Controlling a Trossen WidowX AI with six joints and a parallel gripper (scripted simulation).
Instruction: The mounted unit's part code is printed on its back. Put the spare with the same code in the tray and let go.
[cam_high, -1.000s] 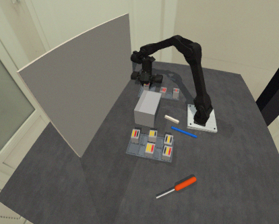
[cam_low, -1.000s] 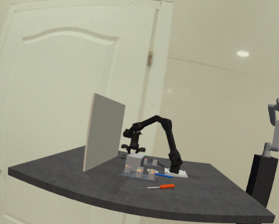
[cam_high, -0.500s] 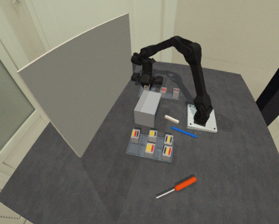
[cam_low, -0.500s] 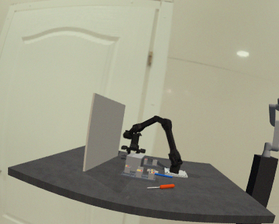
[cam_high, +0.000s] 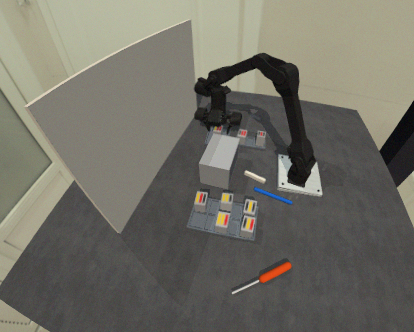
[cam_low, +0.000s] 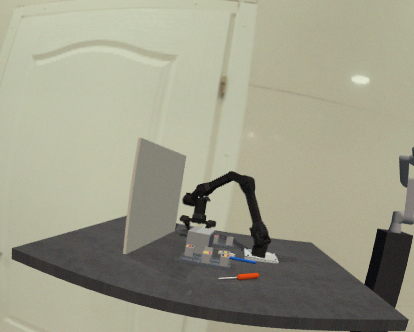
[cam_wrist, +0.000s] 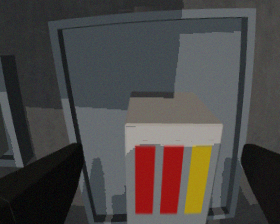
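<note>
My gripper tip is 1 cm below the grey spare block. The rest, counted from my gripper tip: tall grey panel: 15 cm ahead, 19 cm to the left, 20 cm above; then grey-blue mounted unit: 7 cm behind, 19 cm to the left, 3 cm above; then blue pen: 28 cm behind, 23 cm to the left, 2 cm below.
</note>
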